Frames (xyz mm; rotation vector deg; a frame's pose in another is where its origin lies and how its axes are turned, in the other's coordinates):
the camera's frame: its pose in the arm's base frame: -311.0 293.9 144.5 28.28 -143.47 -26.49
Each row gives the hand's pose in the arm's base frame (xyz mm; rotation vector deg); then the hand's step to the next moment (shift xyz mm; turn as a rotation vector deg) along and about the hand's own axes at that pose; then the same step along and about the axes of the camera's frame.
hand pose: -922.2 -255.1 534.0 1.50 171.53 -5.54
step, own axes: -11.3 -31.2 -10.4 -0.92 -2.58 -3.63
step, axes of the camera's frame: 12.3 -23.2 -22.8 2.47 -0.51 -3.79
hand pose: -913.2 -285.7 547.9 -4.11 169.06 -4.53
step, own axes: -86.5 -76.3 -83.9 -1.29 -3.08 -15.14
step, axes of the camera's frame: 17.6 -33.9 -137.4 8.85 4.76 -11.80
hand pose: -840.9 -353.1 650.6 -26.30 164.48 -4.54
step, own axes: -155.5 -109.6 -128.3 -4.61 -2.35 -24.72
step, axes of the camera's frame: -17.8 -12.2 -228.4 11.96 10.44 -19.64
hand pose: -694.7 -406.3 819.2 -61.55 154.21 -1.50
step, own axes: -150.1 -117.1 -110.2 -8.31 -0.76 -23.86
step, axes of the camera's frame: -61.8 31.8 -208.7 8.91 13.20 -19.63
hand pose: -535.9 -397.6 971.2 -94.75 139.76 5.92
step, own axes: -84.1 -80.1 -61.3 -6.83 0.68 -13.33
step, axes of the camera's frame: -56.7 41.7 -110.9 4.29 9.70 -10.60
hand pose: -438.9 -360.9 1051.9 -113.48 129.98 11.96
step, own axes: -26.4 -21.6 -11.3 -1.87 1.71 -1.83
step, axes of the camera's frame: -21.8 18.4 -21.8 1.35 2.77 -0.54
